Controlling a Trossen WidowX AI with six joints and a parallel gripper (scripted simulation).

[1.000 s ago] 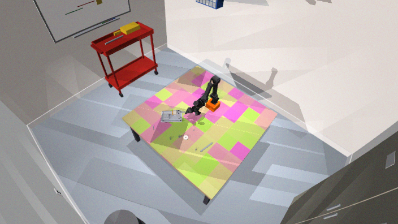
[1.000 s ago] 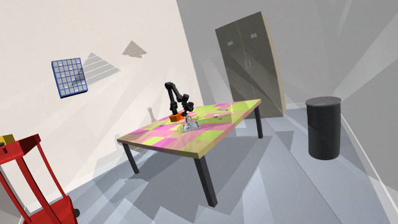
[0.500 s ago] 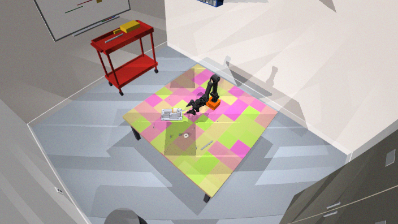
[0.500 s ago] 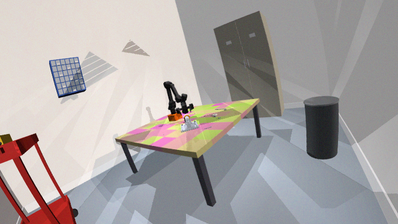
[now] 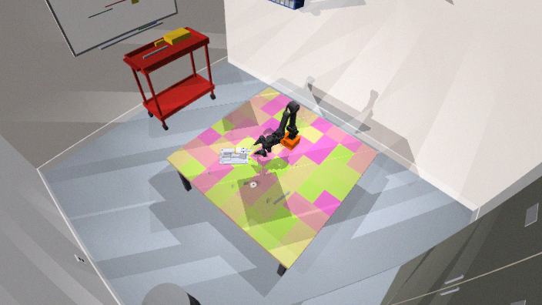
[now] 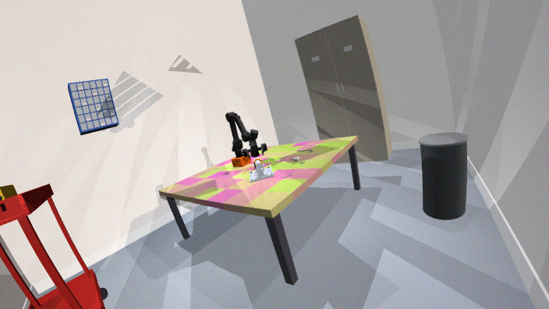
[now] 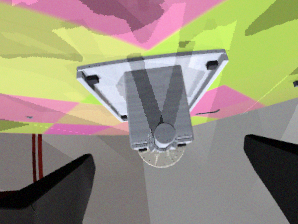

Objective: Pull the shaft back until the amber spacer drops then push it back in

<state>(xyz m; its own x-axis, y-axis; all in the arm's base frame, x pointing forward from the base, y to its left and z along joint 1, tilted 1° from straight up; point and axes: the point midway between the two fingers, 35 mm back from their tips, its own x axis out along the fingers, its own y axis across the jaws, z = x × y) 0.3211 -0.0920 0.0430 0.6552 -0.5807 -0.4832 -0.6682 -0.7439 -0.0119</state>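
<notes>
Now: the thin shaft 70 mm to the right of my gripper tip, 70 mm ahead of it and 10 mm below it. From my gripper tip the other things lie so: white disc: 200 mm to the left, 190 mm ahead, 90 mm below.
</notes>
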